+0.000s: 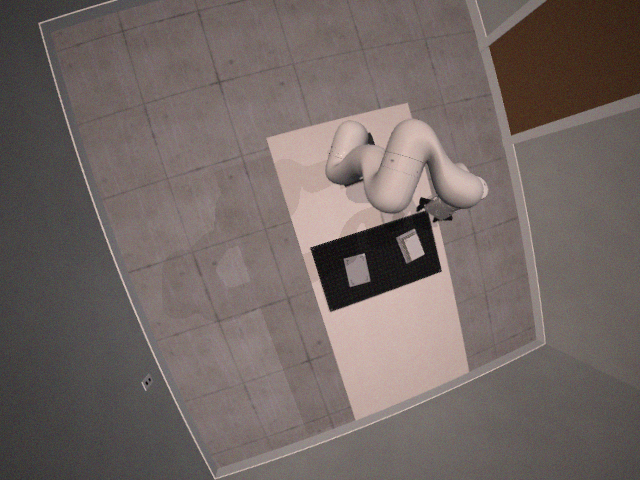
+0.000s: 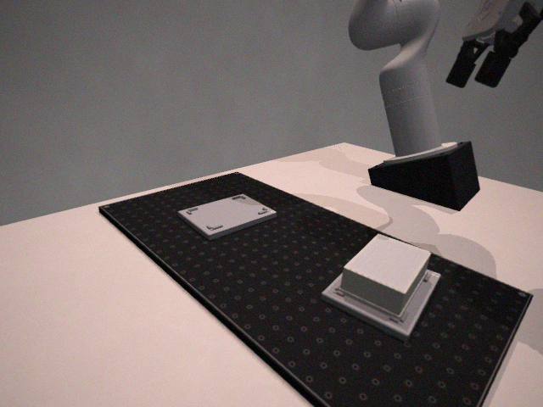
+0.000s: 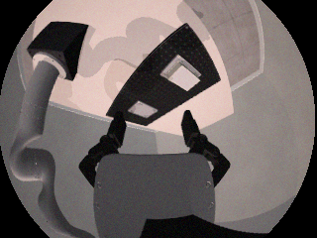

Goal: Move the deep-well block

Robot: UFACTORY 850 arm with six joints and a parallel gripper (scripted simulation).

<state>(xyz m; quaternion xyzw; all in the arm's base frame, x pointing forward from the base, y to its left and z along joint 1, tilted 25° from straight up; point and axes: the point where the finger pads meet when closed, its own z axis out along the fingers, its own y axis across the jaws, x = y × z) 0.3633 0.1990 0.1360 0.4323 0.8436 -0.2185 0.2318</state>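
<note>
Right now my hand is 26 cm above the deep-well block, 19 cm short of it and 1 cm to the left of it. The rest, counted from my hand: nest N2: 35 cm to the right, 29 cm below, 18 cm ahead; nest N1: 29 cm below, 19 cm ahead, 1 cm to the right.
</note>
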